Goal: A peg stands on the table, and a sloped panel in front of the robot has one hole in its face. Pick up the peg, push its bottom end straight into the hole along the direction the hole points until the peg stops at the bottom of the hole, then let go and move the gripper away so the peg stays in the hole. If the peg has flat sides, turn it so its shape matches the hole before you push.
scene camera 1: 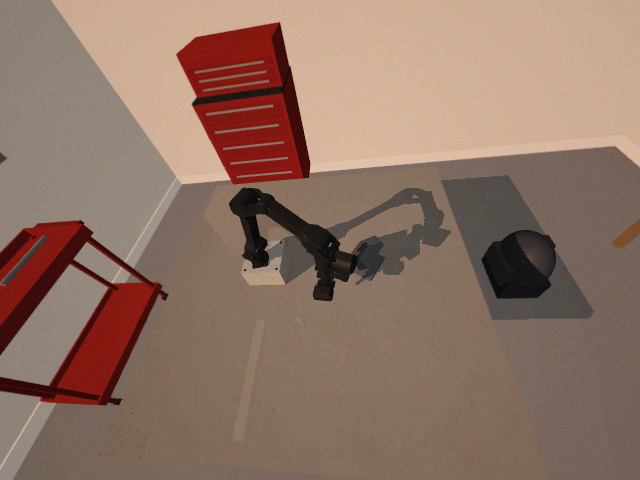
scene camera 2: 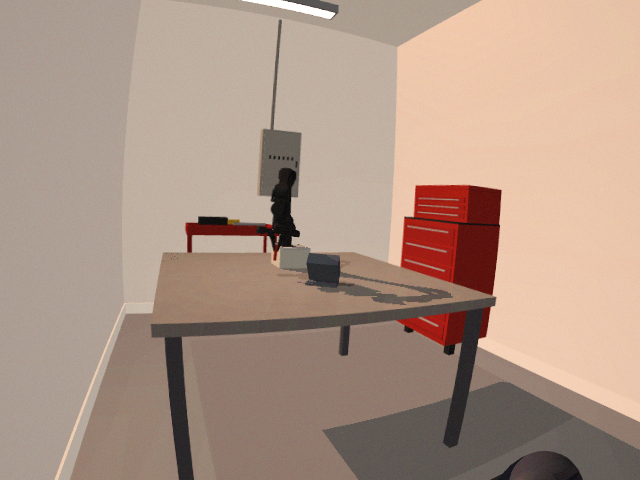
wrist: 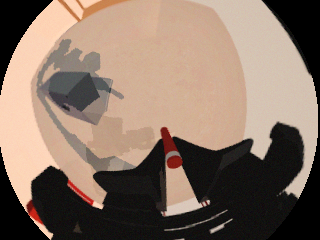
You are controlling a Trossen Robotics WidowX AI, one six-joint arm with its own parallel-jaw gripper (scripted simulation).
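A sloped grey panel (scene camera 2: 325,267) is visible in the scene, and the wrist view (wrist: 85,104) shows the panel too. A red peg is held by the gripper (scene camera 1: 329,287), which can also be seen in the wrist view (wrist: 167,140).
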